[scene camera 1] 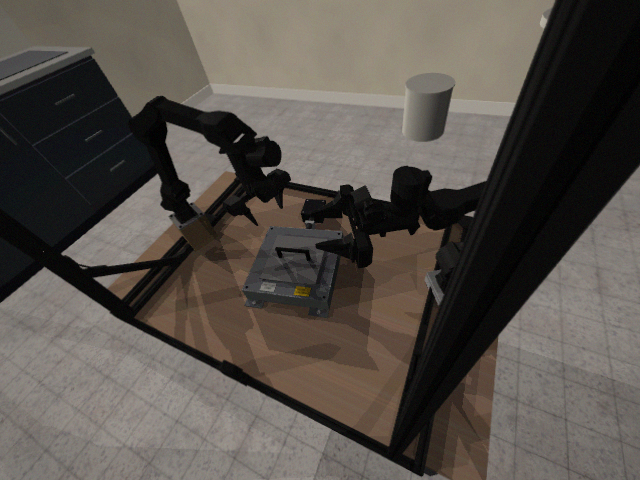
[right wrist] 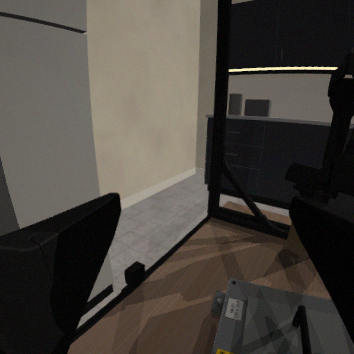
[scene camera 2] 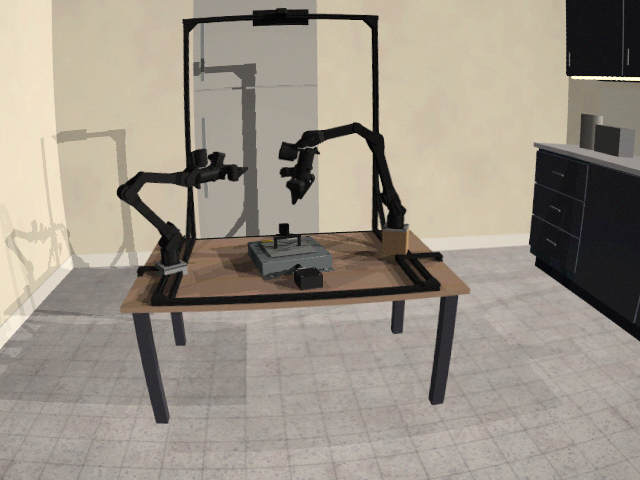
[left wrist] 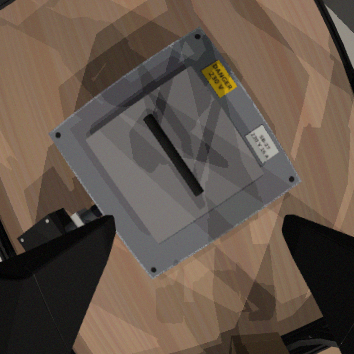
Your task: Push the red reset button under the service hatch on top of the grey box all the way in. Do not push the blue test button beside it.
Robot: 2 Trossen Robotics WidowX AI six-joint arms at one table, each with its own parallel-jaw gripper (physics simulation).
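The grey box (scene camera 1: 281,299) (scene camera 2: 279,266) (left wrist: 170,259) (right wrist: 265,290) stands on the table. Its hatch (scene camera 1: 271,271) (left wrist: 135,185) lies closed on top, with a black bar handle (scene camera 1: 293,250) (left wrist: 173,154) (right wrist: 305,330). The red reset button and blue test button do not show in any view; the closed hatch hides what is under it. My left gripper (scene camera 1: 269,215) (scene camera 2: 300,197) (left wrist: 199,223) is open and empty, pointing down high above the box. My right gripper (scene camera 1: 313,230) (scene camera 2: 245,170) (right wrist: 206,203) is open and empty, held roughly level above and to one side of the box.
A small black block (scene camera 1: 313,209) (scene camera 2: 308,279) (left wrist: 44,231) is joined to one side of the box by a short connector. Yellow (left wrist: 219,79) and white (left wrist: 262,144) labels sit on the box's rim. A black frame (scene camera 2: 375,93) rises at the table's edge.
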